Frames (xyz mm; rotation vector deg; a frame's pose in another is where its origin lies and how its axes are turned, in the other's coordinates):
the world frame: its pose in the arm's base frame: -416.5 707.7 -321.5 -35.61 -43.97 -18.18
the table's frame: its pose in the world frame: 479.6 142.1 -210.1 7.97 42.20 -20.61
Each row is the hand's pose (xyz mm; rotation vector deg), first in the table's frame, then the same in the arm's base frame.
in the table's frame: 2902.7 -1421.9 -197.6 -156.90 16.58 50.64
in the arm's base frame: 1172.9 -2322.8 486.3 -142.63 75.63 23.32
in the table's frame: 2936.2 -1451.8 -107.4 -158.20 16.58 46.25
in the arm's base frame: 1167.6 -2344.7 584.5 -144.29 76.14 19.31
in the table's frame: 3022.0 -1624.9 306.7 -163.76 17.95 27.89
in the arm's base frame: 1070.1 -2425.2 1023.6 -150.73 79.81 2.72
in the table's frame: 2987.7 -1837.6 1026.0 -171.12 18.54 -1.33
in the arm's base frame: 832.6 -2380.5 1734.5 155.57 -81.71 22.87
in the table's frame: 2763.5 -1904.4 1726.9 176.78 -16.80 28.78
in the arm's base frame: 564.4 -2110.7 2367.9 141.06 -72.00 39.78
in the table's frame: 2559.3 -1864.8 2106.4 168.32 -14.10 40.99
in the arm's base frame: 413.6 -1855.8 2683.5 131.92 -65.94 45.62
